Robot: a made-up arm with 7 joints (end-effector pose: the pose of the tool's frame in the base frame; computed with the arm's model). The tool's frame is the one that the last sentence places.
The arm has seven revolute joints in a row. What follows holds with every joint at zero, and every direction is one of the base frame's. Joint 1 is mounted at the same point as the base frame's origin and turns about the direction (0.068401, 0.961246, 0.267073). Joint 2 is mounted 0.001 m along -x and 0.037 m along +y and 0.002 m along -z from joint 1 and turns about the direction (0.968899, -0.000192, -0.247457). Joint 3 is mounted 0.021 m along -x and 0.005 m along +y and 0.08 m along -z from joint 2 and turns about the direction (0.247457, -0.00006, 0.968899). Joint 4 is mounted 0.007 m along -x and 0.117 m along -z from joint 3 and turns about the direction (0.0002, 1, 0.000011). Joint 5 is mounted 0.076 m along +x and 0.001 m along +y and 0.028 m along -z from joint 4 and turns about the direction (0.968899, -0.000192, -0.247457). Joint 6 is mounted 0.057 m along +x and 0.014 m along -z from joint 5 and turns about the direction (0.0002, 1, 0.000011). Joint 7 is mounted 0.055 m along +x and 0.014 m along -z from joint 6 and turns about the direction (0.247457, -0.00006, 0.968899). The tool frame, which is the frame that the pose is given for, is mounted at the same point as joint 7; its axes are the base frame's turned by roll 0, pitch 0.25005 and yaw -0.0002 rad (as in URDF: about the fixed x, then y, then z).
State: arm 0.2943 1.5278 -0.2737 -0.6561 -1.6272 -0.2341 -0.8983
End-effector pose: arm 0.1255 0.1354 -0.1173 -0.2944 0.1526 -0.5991 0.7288
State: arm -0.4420 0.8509 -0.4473 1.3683 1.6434 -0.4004 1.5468
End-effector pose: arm 0.1208 0.2905 -0.2758 0.8111 -0.2244 -0.2016 0.5011
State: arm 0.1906 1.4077 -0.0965 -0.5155 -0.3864 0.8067 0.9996
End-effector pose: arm 0.1466 0.1897 -0.1288 0.6272 0.1210 0.2625 0.7233
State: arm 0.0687 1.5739 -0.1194 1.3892 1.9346 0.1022 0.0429
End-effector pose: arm 0.0414 0.4293 -0.0099 -0.7320 -0.5616 0.2462 0.2969
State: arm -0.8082 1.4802 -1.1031 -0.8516 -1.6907 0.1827 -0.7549
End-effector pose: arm 0.1409 0.0540 -0.0918 -0.2351 0.3017 -0.7560 0.5312
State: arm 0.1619 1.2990 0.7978 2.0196 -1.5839 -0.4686 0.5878
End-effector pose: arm -0.1274 0.3783 -0.0816 -0.0491 -0.1155 0.9825 0.1377
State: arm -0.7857 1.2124 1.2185 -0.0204 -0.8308 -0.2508 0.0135
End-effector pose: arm 0.0523 0.2828 0.1510 0.0452 -0.7684 0.2427 0.5905
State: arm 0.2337 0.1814 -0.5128 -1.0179 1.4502 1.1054 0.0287
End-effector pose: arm 0.0813 0.0465 -0.1186 0.4806 0.1199 0.2984 0.8159
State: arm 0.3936 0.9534 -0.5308 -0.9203 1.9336 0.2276 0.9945
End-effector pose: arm 0.0556 0.0530 -0.1340 0.6010 -0.6748 0.0474 0.4258
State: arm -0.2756 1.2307 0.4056 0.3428 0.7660 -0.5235 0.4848
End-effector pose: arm 0.2157 0.2790 -0.0210 0.7814 -0.2603 0.1397 0.5496
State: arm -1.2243 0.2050 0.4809 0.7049 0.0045 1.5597 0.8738
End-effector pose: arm 0.3383 0.0673 -0.1188 0.1559 0.5891 0.3425 0.7151
